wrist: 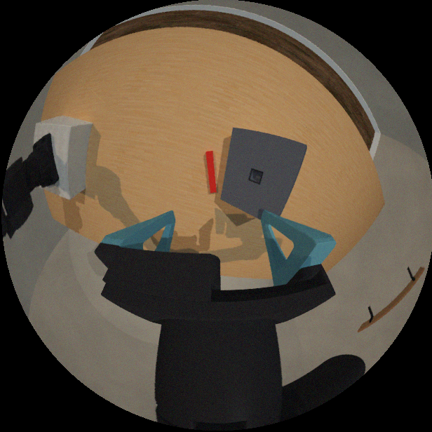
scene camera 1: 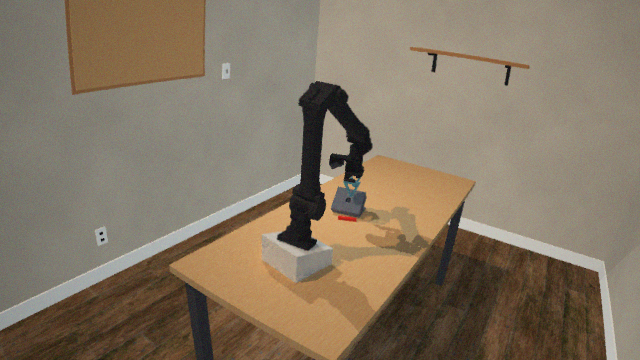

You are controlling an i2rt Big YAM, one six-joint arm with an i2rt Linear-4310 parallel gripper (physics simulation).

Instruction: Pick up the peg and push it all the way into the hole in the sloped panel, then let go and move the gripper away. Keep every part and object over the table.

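Where they show: gripper, fingertip midpoint: (scene camera 1: 352, 191); arm's base at its link origin: (scene camera 1: 296, 241).
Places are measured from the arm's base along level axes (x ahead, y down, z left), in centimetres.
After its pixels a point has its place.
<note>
The red peg (scene camera 1: 347, 218) {y 7.7, x 39.4, z -6.8 cm} (wrist: 211, 172) lies flat on the table beside the lower edge of the sloped panel. The dark grey sloped panel (scene camera 1: 345, 206) {y 4.3, x 43.6, z -4.2 cm} (wrist: 270, 150) stands on the table, with a small square hole (scene camera 1: 348, 200) {y 3.0, x 47.7, z -4.2 cm} (wrist: 256, 175) in its face; no peg is in the hole. My gripper (scene camera 1: 352, 189) {y -4.9, x 40.6, z -7.3 cm} (wrist: 217, 214) has teal fingers spread wide apart and is open and empty. It hangs above the table, and in the wrist view the peg and much of the panel show beyond the fingertips.
The wooden table (scene camera 1: 235, 255) {y 8.6, x -6.6, z 20.8 cm} (wrist: 150, 90) carries the white base block (scene camera 1: 297, 260) {y -0.3, x -10.8, z -5.1 cm} (wrist: 77, 155) under the arm, on the other side of the peg from the panel. A wall shelf (scene camera 1: 470, 57) (wrist: 392, 302) is on the wall beyond the table.
</note>
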